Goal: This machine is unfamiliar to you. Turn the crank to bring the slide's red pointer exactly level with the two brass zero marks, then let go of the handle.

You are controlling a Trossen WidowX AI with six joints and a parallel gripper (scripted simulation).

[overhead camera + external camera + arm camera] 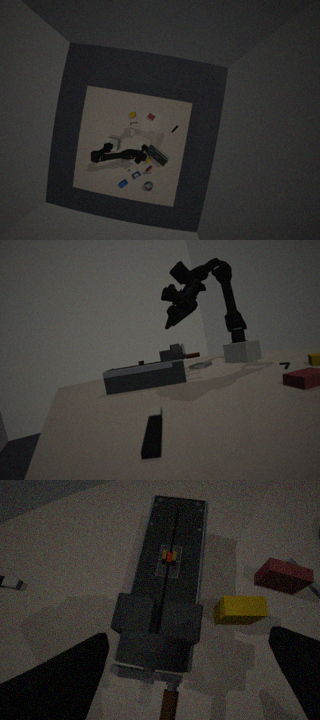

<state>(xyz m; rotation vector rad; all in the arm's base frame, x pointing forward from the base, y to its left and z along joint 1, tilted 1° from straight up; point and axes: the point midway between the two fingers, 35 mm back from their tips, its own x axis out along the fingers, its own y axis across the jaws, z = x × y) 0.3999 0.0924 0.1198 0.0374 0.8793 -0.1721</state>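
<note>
My gripper tip is 11 cm above the brown crank handle, 6 cm past it and 2 cm to the right of it. Also, from my gripper tip: red pointer: 11 cm below, 11 cm ahead, 1 cm to the right; grey plate: 23 cm behind, 18 cm to the right, 18 cm below; blue piece: 49 cm to the right, 17 cm below, 14 cm behind.
</note>
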